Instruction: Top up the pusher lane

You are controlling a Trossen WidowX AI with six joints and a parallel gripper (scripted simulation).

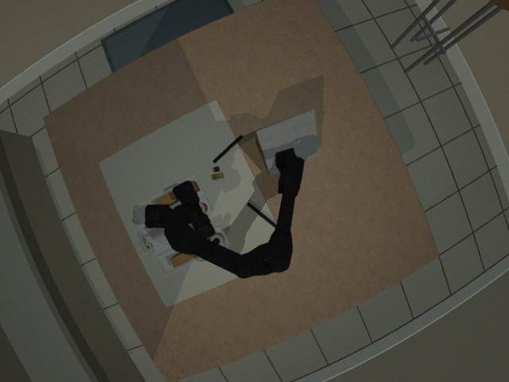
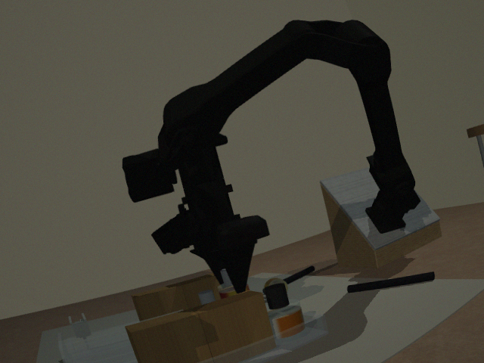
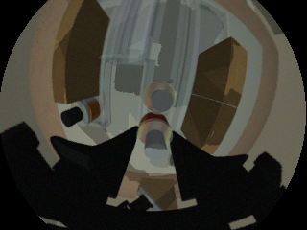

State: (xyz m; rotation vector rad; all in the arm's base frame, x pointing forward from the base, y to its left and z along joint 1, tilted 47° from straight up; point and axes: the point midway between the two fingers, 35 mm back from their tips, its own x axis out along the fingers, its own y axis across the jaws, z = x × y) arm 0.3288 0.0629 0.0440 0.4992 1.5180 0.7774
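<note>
Right now my gripper tip is 130 mm to the right of the dark-lidded jar, 20 mm past it and 10 mm above it. Round my gripper tip: sprung lane: 140 mm ahead, 50 mm to the left, 30 mm below.
</note>
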